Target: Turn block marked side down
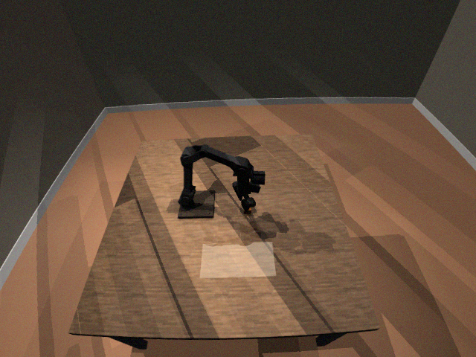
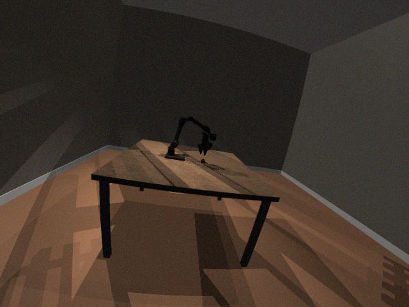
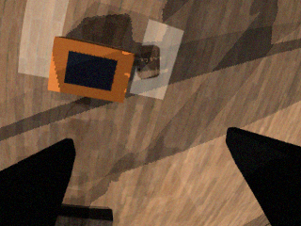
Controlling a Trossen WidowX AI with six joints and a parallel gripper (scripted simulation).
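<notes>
My gripper tip is 60 mm above the orange block, 40 mm to the right of it and 20 mm short of it.
</notes>
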